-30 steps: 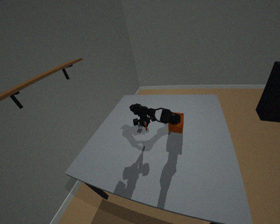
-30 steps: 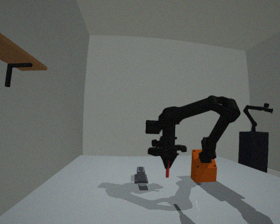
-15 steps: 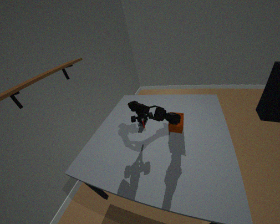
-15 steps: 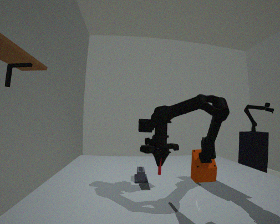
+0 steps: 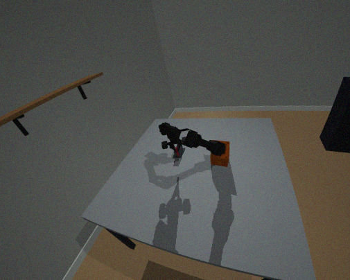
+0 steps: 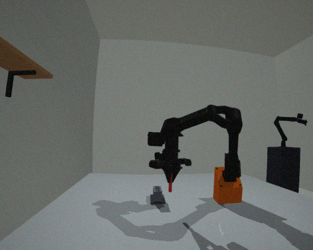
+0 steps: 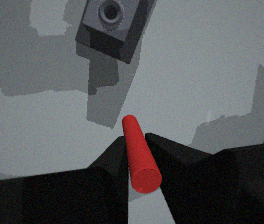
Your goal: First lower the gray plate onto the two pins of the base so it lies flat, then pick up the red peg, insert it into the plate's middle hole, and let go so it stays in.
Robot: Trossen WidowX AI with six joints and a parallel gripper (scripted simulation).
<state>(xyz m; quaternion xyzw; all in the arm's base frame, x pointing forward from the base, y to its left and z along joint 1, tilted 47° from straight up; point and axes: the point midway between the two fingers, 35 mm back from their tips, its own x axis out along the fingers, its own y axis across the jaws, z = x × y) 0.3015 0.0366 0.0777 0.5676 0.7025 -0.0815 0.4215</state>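
My gripper tip is now 50 mm short of the gray plate, 110 mm to the left of it and 70 mm above it. The rest, counted from my gripper tip: red peg right at my gripper tip.
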